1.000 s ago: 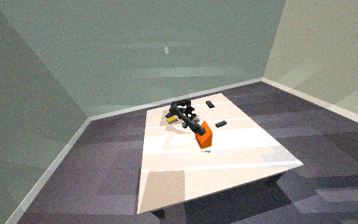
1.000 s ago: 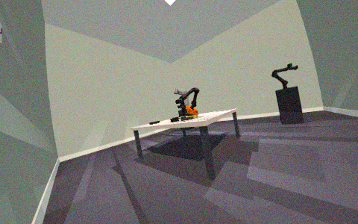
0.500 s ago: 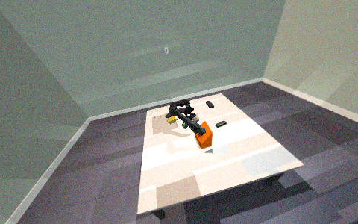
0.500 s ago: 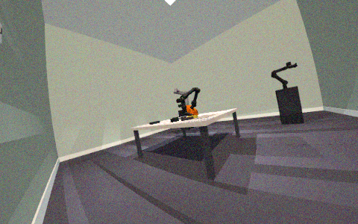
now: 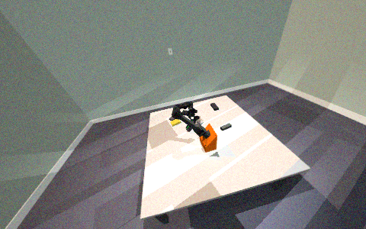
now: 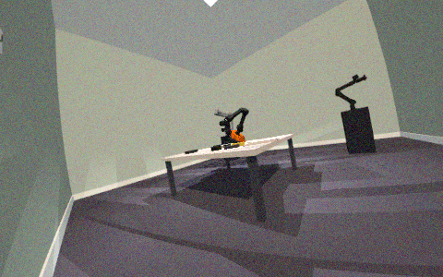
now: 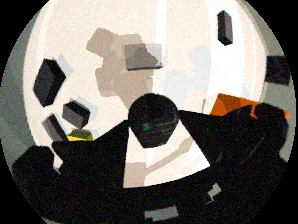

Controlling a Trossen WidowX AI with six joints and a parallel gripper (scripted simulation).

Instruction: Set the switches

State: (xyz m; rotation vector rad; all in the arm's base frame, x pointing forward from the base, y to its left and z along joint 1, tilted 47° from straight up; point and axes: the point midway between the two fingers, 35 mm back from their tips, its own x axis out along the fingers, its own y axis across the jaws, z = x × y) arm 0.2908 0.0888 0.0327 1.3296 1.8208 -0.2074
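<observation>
The grey box lies 9 cm to the right of my gripper tip, 8 cm below it and 5 cm ahead of it. The rest, counted from my gripper tip: yellow block: 22 cm to the left, 14 cm ahead, 8 cm below.
</observation>
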